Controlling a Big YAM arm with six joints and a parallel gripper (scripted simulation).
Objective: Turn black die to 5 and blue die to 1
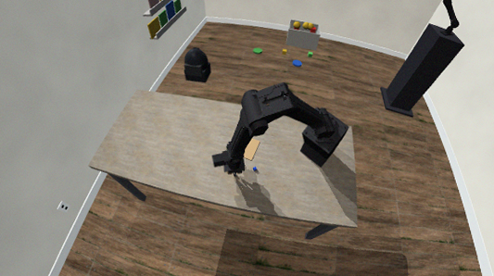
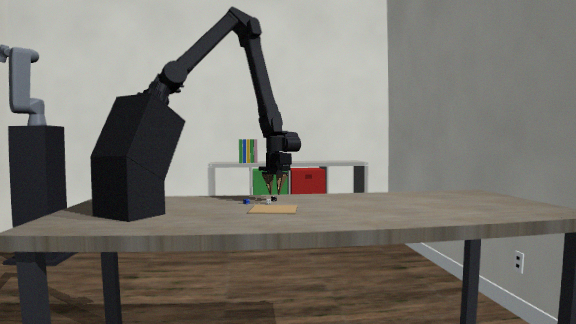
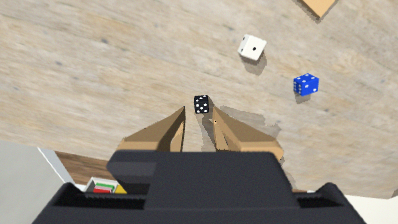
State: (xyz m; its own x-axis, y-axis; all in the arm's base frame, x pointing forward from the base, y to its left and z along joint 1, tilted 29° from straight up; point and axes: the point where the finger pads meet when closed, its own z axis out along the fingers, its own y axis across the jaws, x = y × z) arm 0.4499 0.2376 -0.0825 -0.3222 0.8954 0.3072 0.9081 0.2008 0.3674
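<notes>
The black die is 20 mm below my hand. From my hand the other things lie so: blue die 100 mm behind, 60 mm to the right, 20 mm below; then white die 70 mm to the right, 20 mm below, 20 mm behind; then tan mat 190 mm to the right, 30 mm below, 10 mm behind.
</notes>
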